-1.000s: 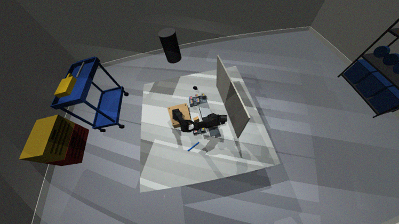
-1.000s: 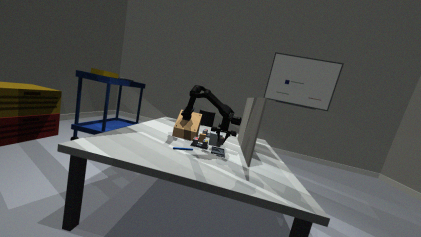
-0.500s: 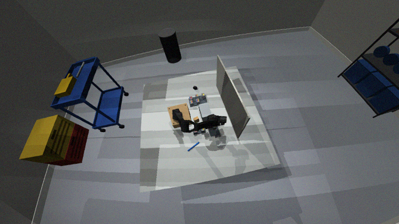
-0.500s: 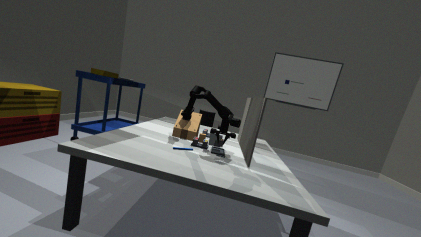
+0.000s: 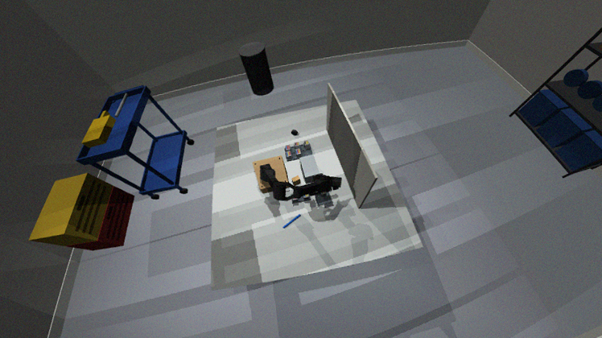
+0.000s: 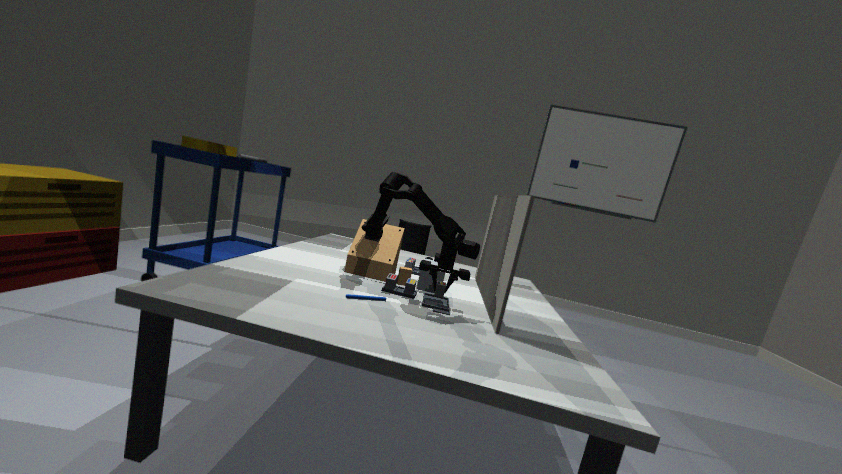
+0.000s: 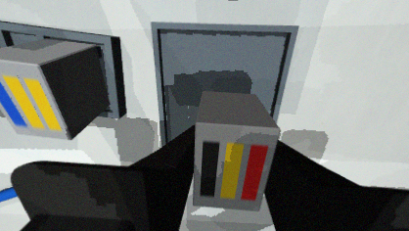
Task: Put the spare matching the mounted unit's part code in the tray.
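Right now the grey spare block is 2 cm above my gripper tip. Also, from my gripper tip: flat grey tray (4 cm below); then tall upright panel (19 cm ahead, 20 cm to the left, 18 cm above); then grey mounted unit (5 cm behind, 20 cm to the left, 1 cm above).
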